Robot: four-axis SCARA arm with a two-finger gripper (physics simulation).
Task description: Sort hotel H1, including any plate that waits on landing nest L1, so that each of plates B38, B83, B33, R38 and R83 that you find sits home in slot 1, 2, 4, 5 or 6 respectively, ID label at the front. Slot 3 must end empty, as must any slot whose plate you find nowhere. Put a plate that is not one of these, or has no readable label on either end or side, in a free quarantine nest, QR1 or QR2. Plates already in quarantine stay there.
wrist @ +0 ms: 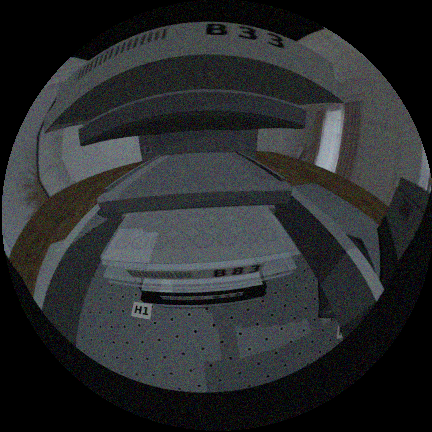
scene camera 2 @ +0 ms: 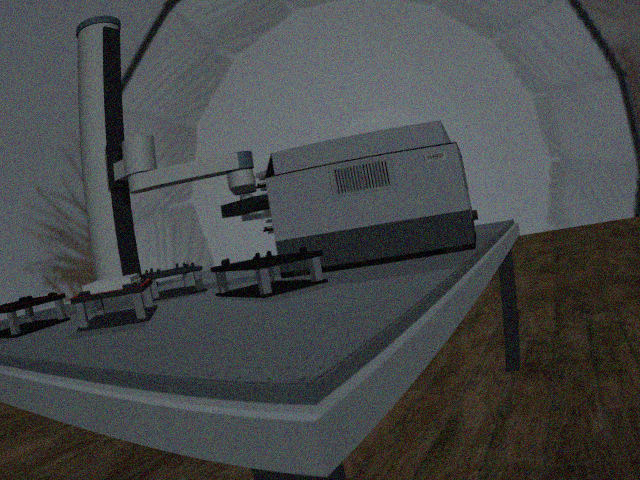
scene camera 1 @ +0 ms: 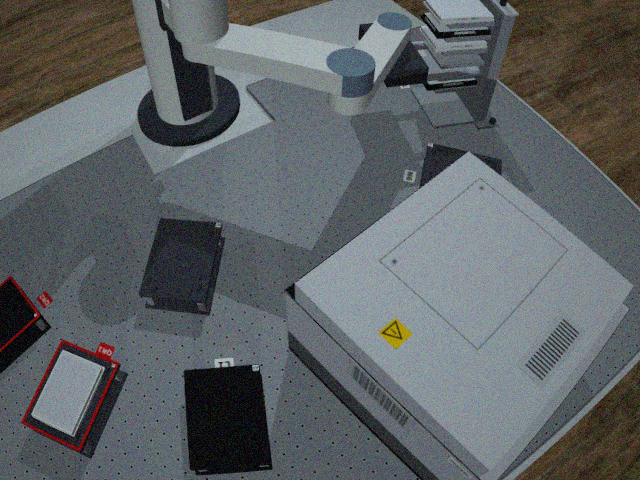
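Pixels of known places: arm's base, origin of its link: (scene camera 1: pixel 188 110).
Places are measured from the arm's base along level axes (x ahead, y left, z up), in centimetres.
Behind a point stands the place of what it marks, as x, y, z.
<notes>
My gripper (wrist: pixel 197 178) @(32.3, 52.3, 16.2) (scene camera 1: pixel 448 72) is shut on a pale plate labelled B83 (wrist: pixel 237 271) @(31.2, 43.6, 15.8), inside hotel H1 (scene camera 1: pixel 497 67) @(40.9, 56.4, 18.1) at slot 2 height, below a bare shelf (wrist: pixel 195 199) @(30.6, 46.2, 17.5). A black plate (wrist: pixel 202 296) @(29.9, 44.5, 12.0) (scene camera 1: pixel 450 84) @(35.4, 48.5, 11.9) is in the lowest slot; its label is unreadable. Plate B33 (wrist: pixel 245 35) (scene camera 1: pixel 460 47) @(35.6, 48.8, 22.3) is above the bare shelf. A black plate (scene camera 1: pixel 457 32) @(35.0, 47.5, 26.2) and a white plate (scene camera 1: pixel 459 10) @(32.8, 49.3, 30.1) are above B33, labels unreadable. Landing nest L1 (scene camera 1: pixel 227 418) @(71.8, -25.9, 6.3) holds no plate. A white plate (scene camera 1: pixel 67 392) @(56.2, -47.2, 7.7) rests in QR1 (scene camera 1: pixel 54 439) @(61.8, -52.7, 6.3). QR2 (scene camera 1: pixel 7 320) @(36.8, -53.8, 6.3) shows no plate in its visible part.
A large pale instrument (scene camera 1: pixel 465 248) @(74.7, 11.9, 25.5) (scene camera 2: pixel 361 191) @(82.7, -8.0, 14.9) stands in front of the hotel. Nest N6 (scene camera 1: pixel 460 155) @(49.6, 39.7, 6.3) is partly hidden behind it. Another dark nest (scene camera 1: pixel 180 263) @(43.2, -19.7, 6.3) stands near the arm's column (scene camera 1: pixel 180 77) @(7.7, -2.7, 16.4). In scene camera 2 the instrument hides much of the hotel and fingers.
</notes>
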